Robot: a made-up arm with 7 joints.
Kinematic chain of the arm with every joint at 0, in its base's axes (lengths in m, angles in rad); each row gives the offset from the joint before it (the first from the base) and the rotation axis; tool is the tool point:
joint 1: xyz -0.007 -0.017 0.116 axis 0 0.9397 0.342
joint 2: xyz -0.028 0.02 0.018 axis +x
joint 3: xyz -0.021 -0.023 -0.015 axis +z
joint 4: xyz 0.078 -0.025 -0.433 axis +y
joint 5: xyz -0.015 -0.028 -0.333 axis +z
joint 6: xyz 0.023 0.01 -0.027 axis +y
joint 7: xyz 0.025 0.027 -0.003 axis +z
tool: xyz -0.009 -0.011 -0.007
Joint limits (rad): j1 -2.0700..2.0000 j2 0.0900..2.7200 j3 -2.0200..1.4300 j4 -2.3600..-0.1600 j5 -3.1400..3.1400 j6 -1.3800..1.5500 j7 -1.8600..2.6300
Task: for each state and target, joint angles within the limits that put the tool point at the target. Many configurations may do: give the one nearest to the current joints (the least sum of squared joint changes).
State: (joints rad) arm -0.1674 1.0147 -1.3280 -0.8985 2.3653 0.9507 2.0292
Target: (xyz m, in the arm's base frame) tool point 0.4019 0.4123 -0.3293
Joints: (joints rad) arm -0.4166 1.3145 -1.0319 -1.3994 2.3147 0.9365 1.9978
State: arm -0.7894 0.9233 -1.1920 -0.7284 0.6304 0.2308 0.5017
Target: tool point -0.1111 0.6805 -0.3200
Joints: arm 0.0768 1.3619 -1.5549 -0.5713 0.6231 0.2332 0.4870
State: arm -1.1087 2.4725 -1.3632 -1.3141 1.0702 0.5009 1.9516
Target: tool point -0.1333 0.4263 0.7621
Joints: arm -0.9622 2.7200 -0.4713 -0.9863 1.1140 0.5292 1.9882
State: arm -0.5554 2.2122 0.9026 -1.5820 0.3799 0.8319 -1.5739
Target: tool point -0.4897 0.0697 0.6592
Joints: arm -0.9233 2.5800 1.2321 -1.1911 0.4401 0.8476 -1.5974
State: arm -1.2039 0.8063 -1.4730 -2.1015 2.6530 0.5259 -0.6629
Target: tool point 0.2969 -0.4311 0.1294
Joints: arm -1.6953 0.4011 -1.0264 -2.0950 2.6155 0.5235 -0.6504
